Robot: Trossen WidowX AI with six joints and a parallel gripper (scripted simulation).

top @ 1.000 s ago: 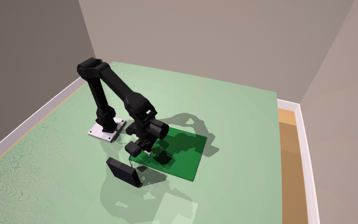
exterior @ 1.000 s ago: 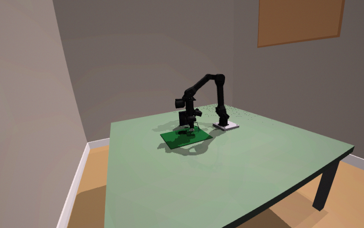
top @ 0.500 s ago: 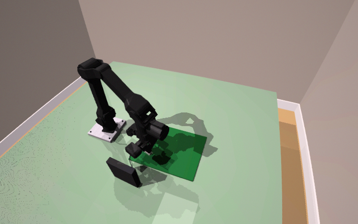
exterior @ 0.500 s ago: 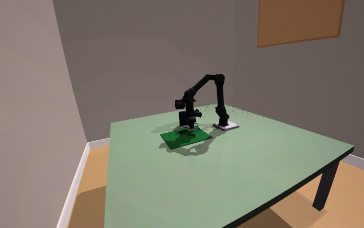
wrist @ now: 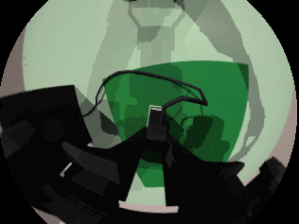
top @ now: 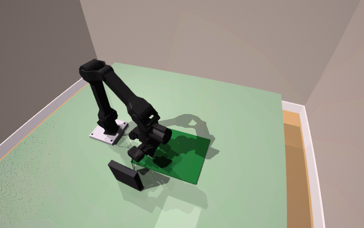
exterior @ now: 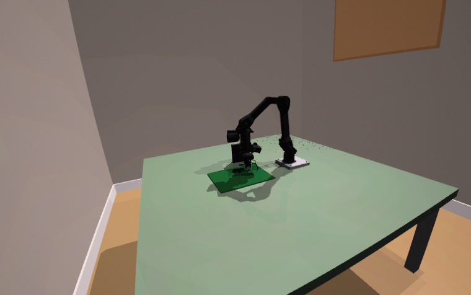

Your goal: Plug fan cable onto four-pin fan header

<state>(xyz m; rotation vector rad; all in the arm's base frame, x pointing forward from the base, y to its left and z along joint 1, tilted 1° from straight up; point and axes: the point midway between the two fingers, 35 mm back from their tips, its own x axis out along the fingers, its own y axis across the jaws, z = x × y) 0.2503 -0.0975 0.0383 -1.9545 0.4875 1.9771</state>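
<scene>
My gripper tip is now 10 mm below the dark plug and 10 mm past it. Also, from my gripper tip: black fan (130 mm to the right, 50 mm behind, 40 mm above); green board (80 mm ahead, 50 mm to the left, 40 mm below).
</scene>
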